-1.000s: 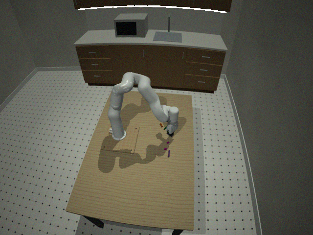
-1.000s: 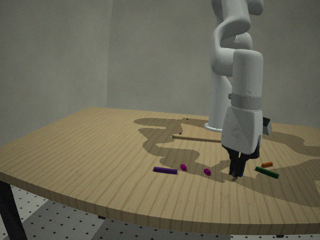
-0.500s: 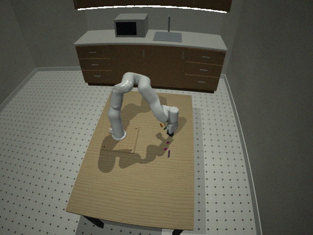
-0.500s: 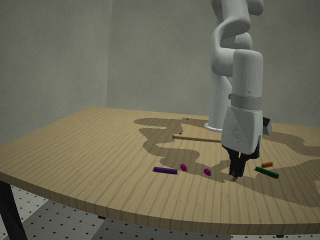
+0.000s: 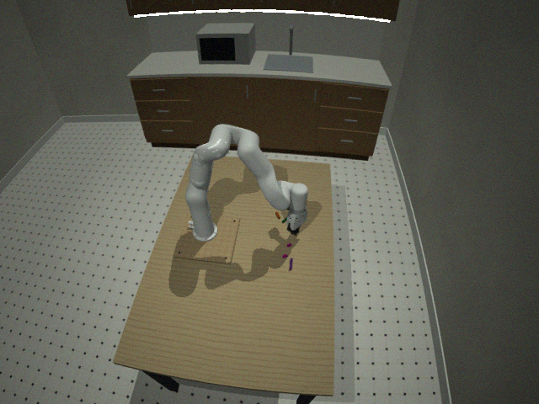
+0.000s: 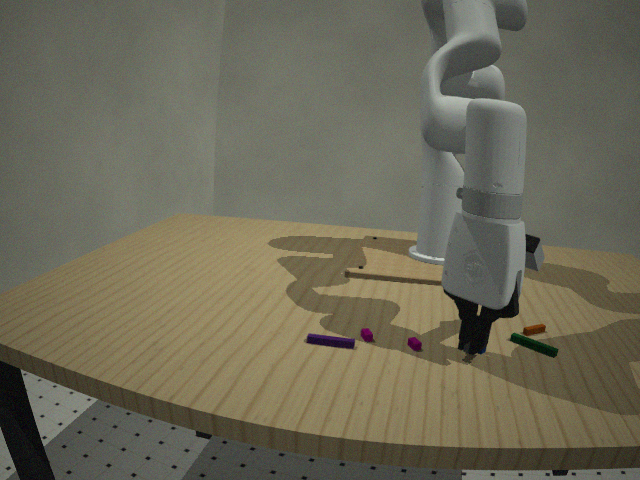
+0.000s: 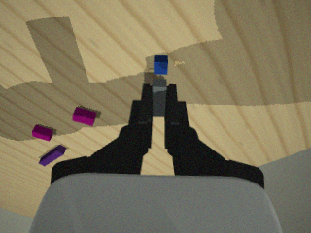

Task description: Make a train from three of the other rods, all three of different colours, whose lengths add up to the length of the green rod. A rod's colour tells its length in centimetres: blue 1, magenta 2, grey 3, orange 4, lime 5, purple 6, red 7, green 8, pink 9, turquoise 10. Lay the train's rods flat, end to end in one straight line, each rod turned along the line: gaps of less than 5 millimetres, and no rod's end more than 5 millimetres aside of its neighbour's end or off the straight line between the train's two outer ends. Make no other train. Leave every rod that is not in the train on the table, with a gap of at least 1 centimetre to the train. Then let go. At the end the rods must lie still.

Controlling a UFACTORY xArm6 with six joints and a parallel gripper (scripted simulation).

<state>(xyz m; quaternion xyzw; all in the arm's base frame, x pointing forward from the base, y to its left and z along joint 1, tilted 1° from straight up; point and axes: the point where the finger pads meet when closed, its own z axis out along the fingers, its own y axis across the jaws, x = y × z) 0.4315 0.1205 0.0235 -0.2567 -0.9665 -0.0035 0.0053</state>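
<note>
Now: the grey rod 20 mm below my hand. Round my hand: green rod 90 mm to the left, 60 mm behind, 30 mm below; then blue rod 30 mm below, 20 mm behind, 10 mm to the left; then orange rod 110 mm behind, 90 mm to the left, 30 mm below.
</note>
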